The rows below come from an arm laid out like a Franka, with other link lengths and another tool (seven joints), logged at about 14 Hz.
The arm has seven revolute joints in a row. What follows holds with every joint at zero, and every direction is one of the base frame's. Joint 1 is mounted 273.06 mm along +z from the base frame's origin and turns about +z. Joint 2 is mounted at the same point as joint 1 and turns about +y. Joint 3 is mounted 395.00 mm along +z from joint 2 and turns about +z. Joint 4 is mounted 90.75 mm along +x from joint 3 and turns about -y. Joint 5 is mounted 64.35 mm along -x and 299.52 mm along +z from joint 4 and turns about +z. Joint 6 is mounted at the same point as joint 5 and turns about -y. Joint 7 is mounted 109.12 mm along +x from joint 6 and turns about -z. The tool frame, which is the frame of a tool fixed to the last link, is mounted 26.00 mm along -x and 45.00 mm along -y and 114.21 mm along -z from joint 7; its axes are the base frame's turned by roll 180.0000, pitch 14.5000 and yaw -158.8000 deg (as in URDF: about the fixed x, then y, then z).
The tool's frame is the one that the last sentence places.
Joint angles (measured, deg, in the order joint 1, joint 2, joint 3, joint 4, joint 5, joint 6, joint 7), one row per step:
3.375, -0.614, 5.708, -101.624, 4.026, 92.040, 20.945
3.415, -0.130, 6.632, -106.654, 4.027, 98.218, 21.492
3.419, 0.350, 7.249, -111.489, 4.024, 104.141, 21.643
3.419, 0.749, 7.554, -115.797, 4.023, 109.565, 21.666
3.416, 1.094, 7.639, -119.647, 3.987, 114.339, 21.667
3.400, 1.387, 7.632, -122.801, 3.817, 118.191, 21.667
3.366, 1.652, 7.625, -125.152, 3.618, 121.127, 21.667
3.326, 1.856, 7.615, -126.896, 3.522, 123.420, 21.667
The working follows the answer.
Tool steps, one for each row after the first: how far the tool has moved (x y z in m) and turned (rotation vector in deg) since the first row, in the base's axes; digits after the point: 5 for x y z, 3 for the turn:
0.00261, 0.00758, -0.02952, -0.034, -0.628, 0.004
0.00298, 0.01178, -0.05787, -0.028, -1.223, 0.084
0.00167, 0.01312, -0.08241, 0.000, -1.936, 0.017
-0.00114, 0.01243, -0.10388, -0.036, -2.523, -0.178
-0.00451, 0.01078, -0.12115, -0.204, -2.961, -0.330
-0.00737, 0.00922, -0.13403, -0.377, -3.317, -0.409
-0.00961, 0.00796, -0.14337, -0.448, -3.678, -0.514

Tool pose at each row, in the base's axes (x y z in m, rotation vector in deg; rounded; the steps above come from the unrounded poses):
0.44086, 0.04565, 0.54946, -12.755, 174.202, 6.605
0.44347, 0.05323, 0.51994, -12.757, 173.583, 6.462
0.44384, 0.05743, 0.49159, -12.871, 172.984, 6.391
0.44253, 0.05877, 0.46705, -12.760, 172.278, 6.325
0.43972, 0.05808, 0.44558, -12.462, 171.713, 6.173
0.43635, 0.05643, 0.42831, -12.243, 171.309, 5.850
0.43349, 0.05487, 0.41543, -12.134, 170.981, 5.535
0.43125, 0.05361, 0.40609, -11.978, 170.637, 5.372

